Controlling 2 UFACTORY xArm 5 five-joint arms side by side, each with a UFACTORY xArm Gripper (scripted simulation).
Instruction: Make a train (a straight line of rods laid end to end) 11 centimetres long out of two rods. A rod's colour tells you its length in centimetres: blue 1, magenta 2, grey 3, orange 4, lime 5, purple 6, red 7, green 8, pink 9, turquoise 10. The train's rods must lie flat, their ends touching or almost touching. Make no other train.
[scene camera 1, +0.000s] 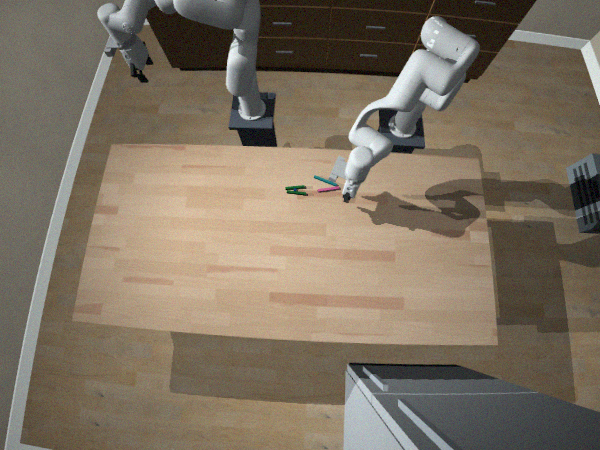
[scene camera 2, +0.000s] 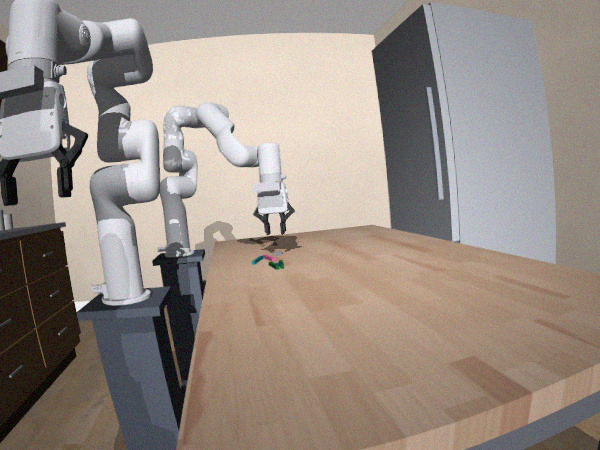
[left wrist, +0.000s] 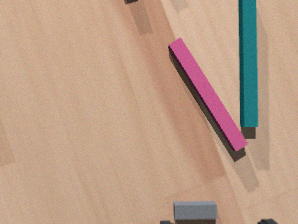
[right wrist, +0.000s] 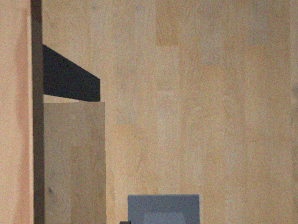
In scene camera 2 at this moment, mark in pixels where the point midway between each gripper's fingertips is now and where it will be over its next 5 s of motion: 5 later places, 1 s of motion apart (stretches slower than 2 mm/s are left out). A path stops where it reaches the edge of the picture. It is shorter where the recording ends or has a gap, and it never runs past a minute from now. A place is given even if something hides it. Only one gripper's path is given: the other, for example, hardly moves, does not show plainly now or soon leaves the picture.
My left gripper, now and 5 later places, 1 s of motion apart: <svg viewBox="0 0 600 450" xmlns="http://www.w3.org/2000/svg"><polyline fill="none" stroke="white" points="275,234 276,242 277,250 277,253 275,226 285,223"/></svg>
